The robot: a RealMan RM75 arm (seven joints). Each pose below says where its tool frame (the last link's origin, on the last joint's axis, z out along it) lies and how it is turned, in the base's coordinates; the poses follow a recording.
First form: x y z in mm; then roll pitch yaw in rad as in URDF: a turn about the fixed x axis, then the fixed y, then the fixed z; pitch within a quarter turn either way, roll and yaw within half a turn.
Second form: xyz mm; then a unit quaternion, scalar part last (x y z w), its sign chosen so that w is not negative. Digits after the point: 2 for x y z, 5 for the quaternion.
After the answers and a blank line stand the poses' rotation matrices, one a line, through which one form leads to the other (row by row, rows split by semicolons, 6 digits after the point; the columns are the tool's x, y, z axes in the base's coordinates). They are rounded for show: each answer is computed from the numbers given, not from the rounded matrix.
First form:
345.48, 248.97, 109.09, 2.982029, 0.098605, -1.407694
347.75, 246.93, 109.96, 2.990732, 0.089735, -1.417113
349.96, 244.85, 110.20, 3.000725, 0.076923, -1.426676
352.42, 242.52, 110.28, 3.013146, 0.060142, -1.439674
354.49, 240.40, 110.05, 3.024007, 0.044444, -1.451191
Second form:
345.48, 248.97, 109.09, 0.76155, -0.64132, -0.08897, 0.02889
347.75, 246.93, 109.96, 0.75858, -0.64567, -0.08295, 0.02806
349.96, 244.85, 110.20, 0.75552, -0.65021, -0.07502, 0.02808
352.42, 242.52, 110.28, 0.75130, -0.65615, -0.06485, 0.02845
354.49, 240.40, 110.05, 0.74749, -0.66129, -0.05558, 0.02923

0.161591 -0.971654 -0.172561; -0.981935 -0.175751 0.070105; -0.098445 0.158116 -0.982501
0.152463 -0.974928 -0.162080; -0.984238 -0.164650 0.064546; -0.089615 0.149684 -0.984664
0.143197 -0.978280 -0.149874; -0.986706 -0.152877 0.055132; -0.076847 0.139987 -0.987167
0.130511 -0.982242 -0.134788; -0.989623 -0.137303 0.042351; -0.060106 0.127862 -0.989969
0.119203 -0.985378 -0.121741; -0.991875 -0.123671 0.029809; -0.044429 0.117199 -0.992114

